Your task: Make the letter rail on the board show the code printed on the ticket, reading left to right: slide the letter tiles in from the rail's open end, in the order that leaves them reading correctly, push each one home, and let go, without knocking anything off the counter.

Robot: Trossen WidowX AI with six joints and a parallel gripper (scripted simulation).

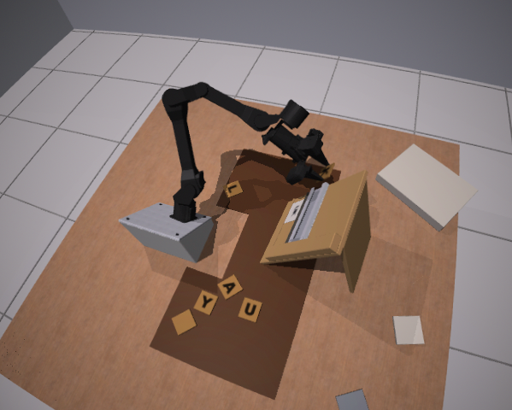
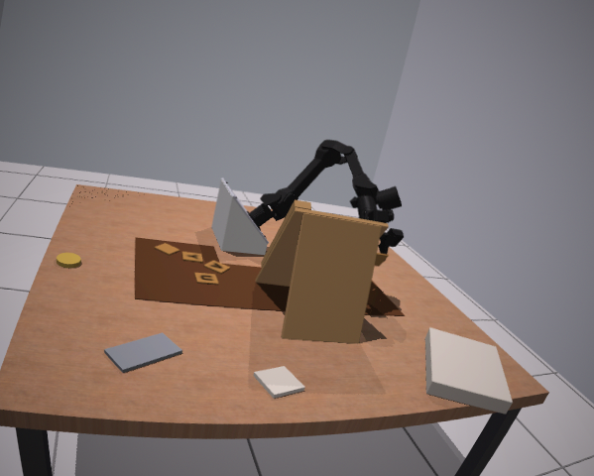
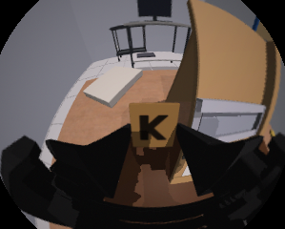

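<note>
Right now the white ticket is 5 cm behind my gripper tip, 12 cm to the right of it and 8 cm below it. The rest, counted from my gripper tip: dark brown mat: 15 cm behind, 27 cm to the right, 15 cm below; then small white pad: 38 cm ahead, 30 cm to the right, 15 cm below; then white slab: 31 cm ahead, 20 cm to the left, 14 cm below.
</note>
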